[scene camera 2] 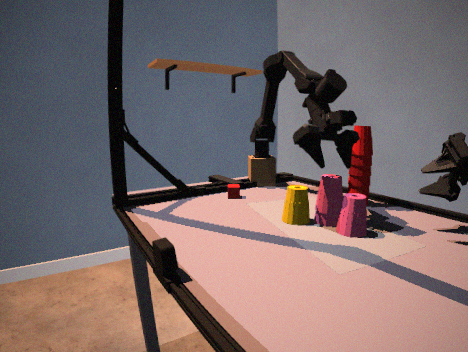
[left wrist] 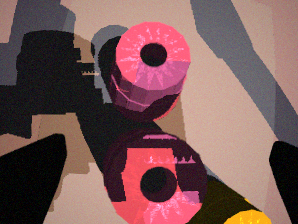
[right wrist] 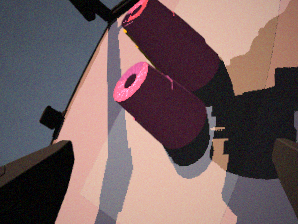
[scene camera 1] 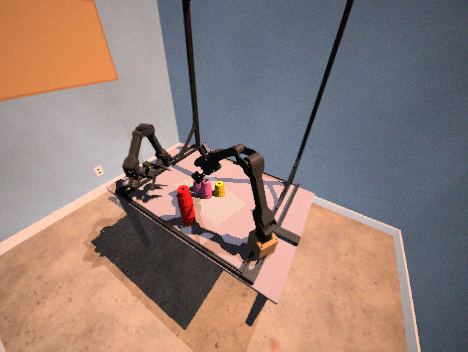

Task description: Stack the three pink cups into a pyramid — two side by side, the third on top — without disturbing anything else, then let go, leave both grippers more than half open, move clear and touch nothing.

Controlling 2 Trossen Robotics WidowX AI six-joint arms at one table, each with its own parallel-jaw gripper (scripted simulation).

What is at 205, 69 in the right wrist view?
A pink cup.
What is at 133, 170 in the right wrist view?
A pale mat.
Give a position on a yellow cup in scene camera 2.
296, 208
